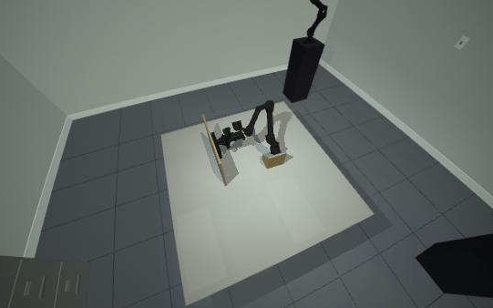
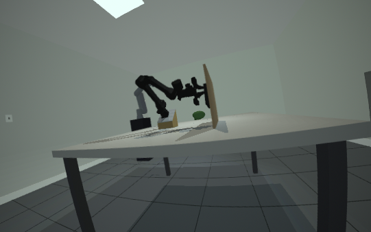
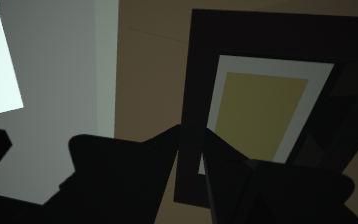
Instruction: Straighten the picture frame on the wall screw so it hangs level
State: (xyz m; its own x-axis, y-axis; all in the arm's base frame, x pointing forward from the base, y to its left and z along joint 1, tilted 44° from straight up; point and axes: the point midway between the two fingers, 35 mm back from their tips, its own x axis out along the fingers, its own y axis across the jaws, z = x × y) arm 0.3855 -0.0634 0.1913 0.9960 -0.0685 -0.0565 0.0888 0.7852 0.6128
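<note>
Right now the picture frame is 50 mm below my gripper tip and 10 mm to the right of it. The rest, counted from my gripper tip: panel 70 mm below, 20 mm ahead, 10 mm to the left.
</note>
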